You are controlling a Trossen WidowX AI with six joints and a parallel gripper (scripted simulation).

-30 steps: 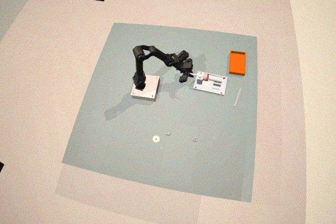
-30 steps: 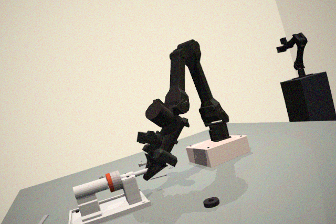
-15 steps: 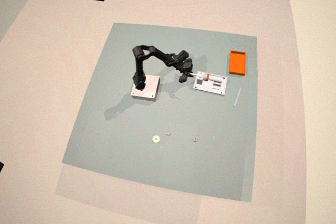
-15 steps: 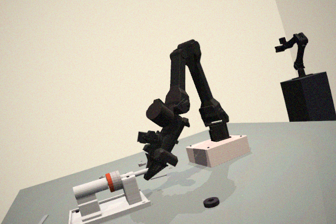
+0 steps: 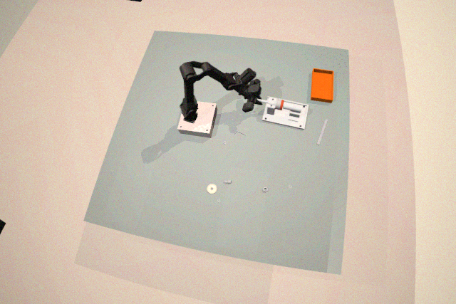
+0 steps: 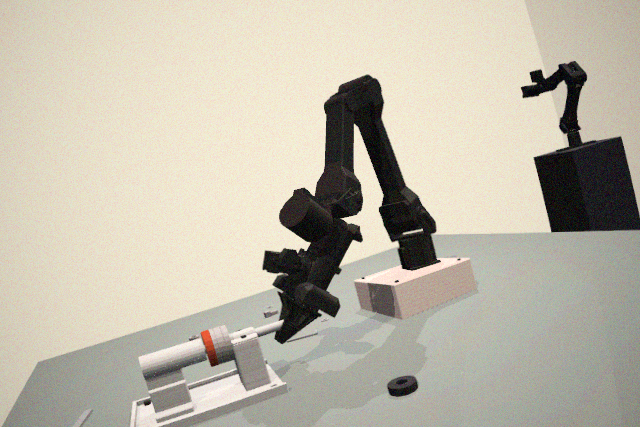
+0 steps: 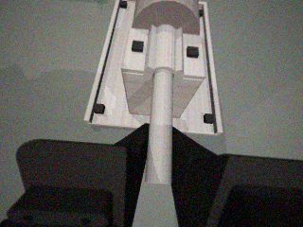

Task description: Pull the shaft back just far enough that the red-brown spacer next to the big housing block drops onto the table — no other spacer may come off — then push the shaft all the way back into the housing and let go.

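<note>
The grey shaft is 60 mm ahead of my gripper tip and 20 mm above it. Also, from my gripper tip: black ring (200 mm to the left, 120 mm behind, 50 mm below); then orange-red spacer (100 mm ahead, 20 mm above, 10 mm to the left); then grey spacer (90 mm ahead, 20 mm above, 10 mm to the left).
</note>
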